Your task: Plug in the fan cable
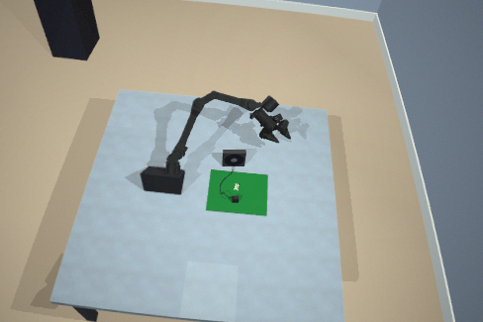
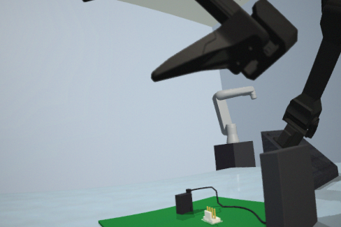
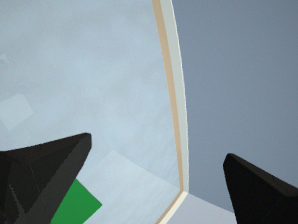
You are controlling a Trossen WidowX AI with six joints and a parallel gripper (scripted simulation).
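The black fan plug lies 20 cm behind my gripper tip, 26 cm to the right of it and 20 cm below it. The rest, counted from my gripper tip: fan header: 21 cm behind, 18 cm to the right, 22 cm below; green board: 20 cm behind, 21 cm to the right, 23 cm below; black fan: 24 cm behind, 5 cm to the right, 16 cm below.
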